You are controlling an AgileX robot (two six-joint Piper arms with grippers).
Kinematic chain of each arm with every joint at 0, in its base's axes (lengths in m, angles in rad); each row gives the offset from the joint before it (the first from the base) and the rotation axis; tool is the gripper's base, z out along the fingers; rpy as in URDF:
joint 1: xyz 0 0 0.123 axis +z
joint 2: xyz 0 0 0 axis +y
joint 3: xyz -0.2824 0 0.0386 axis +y
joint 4: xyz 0.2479 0 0.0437 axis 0.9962 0 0.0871
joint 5: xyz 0 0 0 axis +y
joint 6: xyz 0.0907 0 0.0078 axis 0.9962 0 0.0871
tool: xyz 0 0 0 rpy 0 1.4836 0
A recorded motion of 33 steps. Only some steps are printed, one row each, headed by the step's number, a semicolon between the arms.
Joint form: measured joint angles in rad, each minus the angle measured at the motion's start. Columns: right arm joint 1, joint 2, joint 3, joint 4, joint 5, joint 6; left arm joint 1, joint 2, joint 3, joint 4, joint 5, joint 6.
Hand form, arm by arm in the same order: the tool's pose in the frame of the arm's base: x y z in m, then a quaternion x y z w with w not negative. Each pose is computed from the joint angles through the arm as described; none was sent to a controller.
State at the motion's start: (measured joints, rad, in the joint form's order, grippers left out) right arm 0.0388 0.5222 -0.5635 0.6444 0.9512 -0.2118; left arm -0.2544 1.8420 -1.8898 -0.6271 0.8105 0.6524
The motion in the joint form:
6: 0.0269 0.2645 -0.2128 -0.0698 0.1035 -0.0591; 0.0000 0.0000 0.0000 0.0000 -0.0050 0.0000
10: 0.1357 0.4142 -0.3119 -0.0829 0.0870 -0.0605; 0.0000 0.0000 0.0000 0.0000 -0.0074 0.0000
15: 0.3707 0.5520 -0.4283 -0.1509 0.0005 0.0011; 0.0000 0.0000 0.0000 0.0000 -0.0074 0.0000
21: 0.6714 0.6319 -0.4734 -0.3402 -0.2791 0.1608; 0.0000 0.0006 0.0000 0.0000 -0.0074 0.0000
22: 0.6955 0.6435 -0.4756 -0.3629 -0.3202 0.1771; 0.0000 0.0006 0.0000 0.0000 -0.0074 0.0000
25: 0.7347 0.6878 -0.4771 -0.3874 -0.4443 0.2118; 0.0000 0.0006 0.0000 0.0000 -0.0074 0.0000
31: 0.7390 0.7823 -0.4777 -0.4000 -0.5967 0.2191; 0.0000 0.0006 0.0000 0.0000 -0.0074 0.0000
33: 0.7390 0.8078 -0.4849 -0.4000 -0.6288 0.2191; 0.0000 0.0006 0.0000 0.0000 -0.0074 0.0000
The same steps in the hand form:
6: 0.1229 0.0512 0.3284 -0.09277 0.91456 0.24641 0.30700; 0.4045 -0.1450 0.3960 0.28922 0.81182 -0.20564 0.46369
10: 0.1519 0.0692 0.3366 -0.13694 0.91601 0.25497 0.27777; 0.4046 -0.1450 0.3961 0.28869 0.81153 -0.20532 0.46467
15: 0.1723 0.1131 0.3477 -0.21131 0.90143 0.26121 0.27304; 0.4046 -0.1450 0.3961 0.28869 0.81153 -0.20532 0.46467
21: 0.1723 0.1706 0.3550 -0.27010 0.85771 0.26281 0.34972; 0.4048 -0.1450 0.3958 0.28866 0.81168 -0.20534 0.46441
22: 0.1733 0.1766 0.3553 -0.27323 0.85111 0.26396 0.36232; 0.4048 -0.1450 0.3958 0.28866 0.81168 -0.20534 0.46441
25: 0.1809 0.1924 0.3529 -0.26556 0.83627 0.27605 0.39234; 0.4048 -0.1450 0.3958 0.28866 0.81168 -0.20534 0.46441
31: 0.2028 0.2106 0.3380 -0.25123 0.82755 0.27511 0.41996; 0.4048 -0.1450 0.3958 0.28866 0.81168 -0.20534 0.46441
33: 0.2086 0.2153 0.3353 -0.24778 0.82525 0.27553 0.42620; 0.4048 -0.1450 0.3958 0.28866 0.81168 -0.20534 0.46441

